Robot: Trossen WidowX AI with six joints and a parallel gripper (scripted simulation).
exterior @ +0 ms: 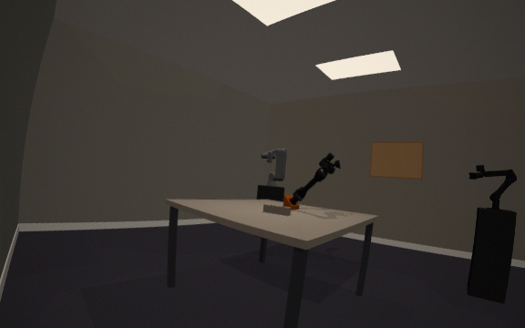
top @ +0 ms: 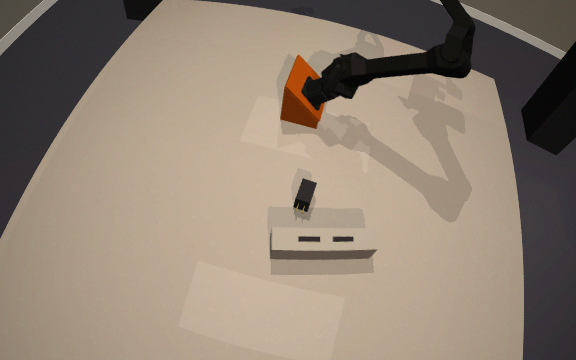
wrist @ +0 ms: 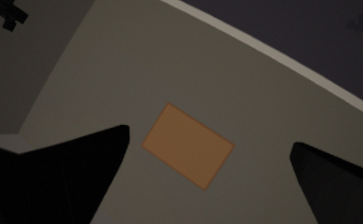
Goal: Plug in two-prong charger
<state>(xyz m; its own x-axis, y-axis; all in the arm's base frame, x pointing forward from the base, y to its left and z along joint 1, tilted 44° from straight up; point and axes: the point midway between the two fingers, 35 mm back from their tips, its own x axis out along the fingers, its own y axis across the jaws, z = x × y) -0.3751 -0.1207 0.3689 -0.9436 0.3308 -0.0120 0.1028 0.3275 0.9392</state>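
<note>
Right now my gripper tip is 68 cm short of the black two-prong charger, 12 cm to the left of it and 36 cm above it.
</note>
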